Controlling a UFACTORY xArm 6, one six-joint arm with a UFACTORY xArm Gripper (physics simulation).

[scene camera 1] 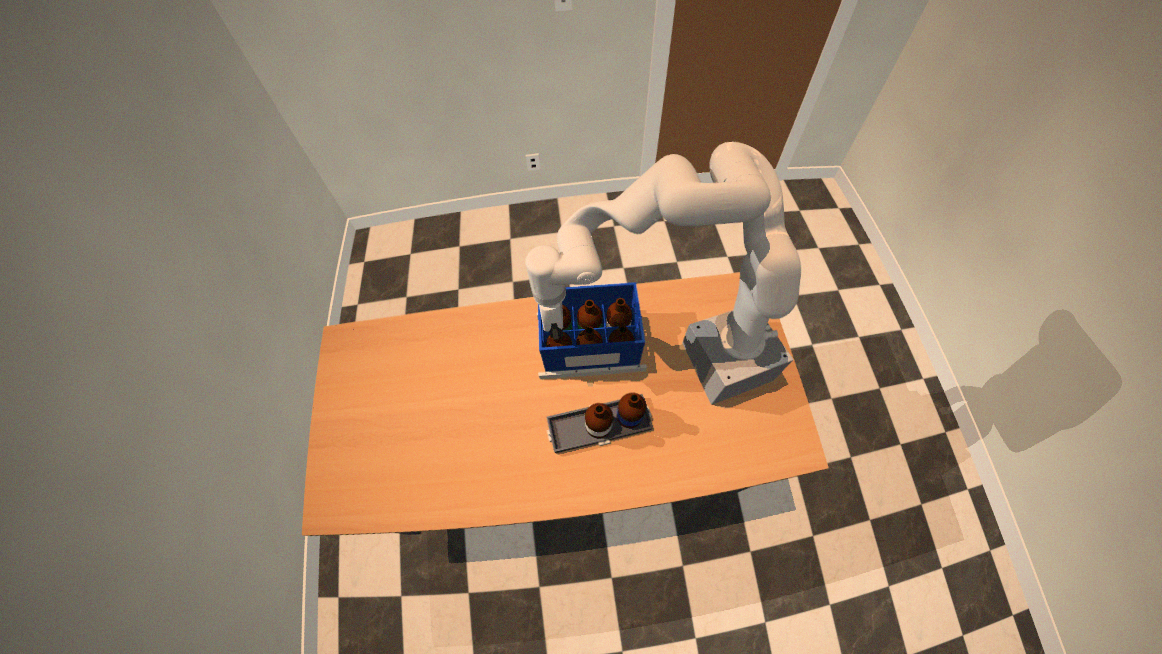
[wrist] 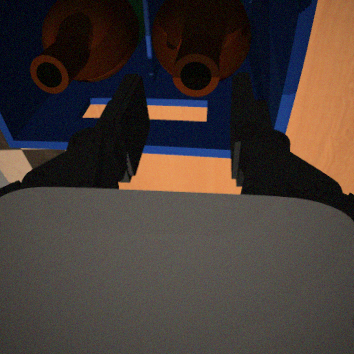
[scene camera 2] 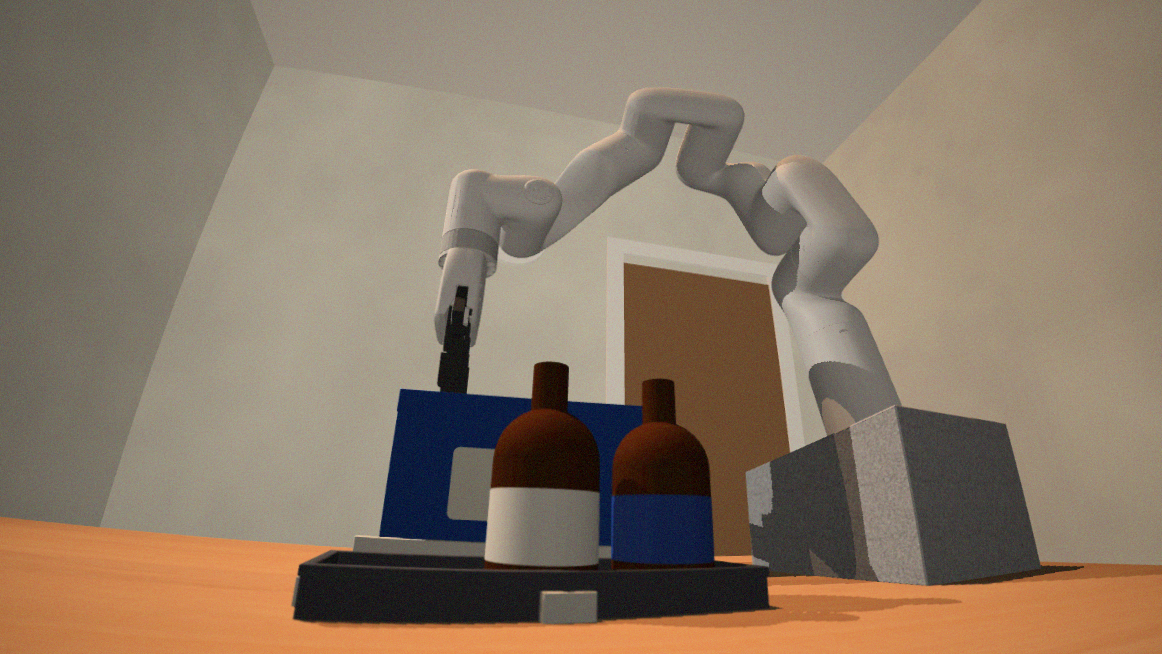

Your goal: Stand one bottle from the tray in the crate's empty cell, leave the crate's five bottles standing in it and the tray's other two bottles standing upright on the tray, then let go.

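Where they show: gripper, fingertip midpoint: (scene camera 1: 556, 327) (wrist: 187, 99); arm's base, link origin: (scene camera 1: 742, 341) (scene camera 2: 874, 449).
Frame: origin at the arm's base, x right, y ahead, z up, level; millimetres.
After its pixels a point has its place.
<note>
My gripper (scene camera 1: 555, 333) {x 93, y 499, z 52 mm} (scene camera 2: 452, 388) {x 93, y 499, z 52 mm} (wrist: 187, 99) {x 93, y 499, z 52 mm} is open and empty at the left end of the blue crate (scene camera 1: 634, 357) {x 23, y 298, z -52 mm} (scene camera 2: 422, 454) {x 40, y 519, z -26 mm} (wrist: 190, 152) {x 95, y 544, z 39 mm}. In the wrist view its fingers stand apart, with the mouth of a brown bottle (scene camera 1: 557, 342) {x 77, y 502, z -2 mm} (wrist: 200, 32) {x 89, y 486, z -8 mm} between and beyond them. That bottle stands in the front left cell. Brown bottles also show in the other cells, three in each row; their bases are hidden. On the dark tray (scene camera 1: 566, 434) {x -144, y 514, z -131 mm} (scene camera 2: 406, 597) {x -187, y 500, z -124 mm}, a white-labelled bottle (scene camera 1: 599, 417) {x -146, y 423, z -2 mm} (scene camera 2: 543, 519) {x -168, y 428, z -83 mm} and a blue-labelled bottle (scene camera 1: 631, 407) {x -130, y 339, z -11 mm} (scene camera 2: 661, 519) {x -151, y 346, z -81 mm} stand upright.
The tray lies in front of the crate on the wooden table (scene camera 1: 422, 422) {x -56, y 928, z -136 mm} (scene camera 2: 121, 584) {x -127, y 669, z -136 mm}. Its left part holds no bottle. The grey robot base (scene camera 1: 744, 375) {x -106, y 34, z 20 mm} (scene camera 2: 967, 503) {x -109, y 4, z -69 mm} stands right of the crate, and the arm arches above the table's back side.
</note>
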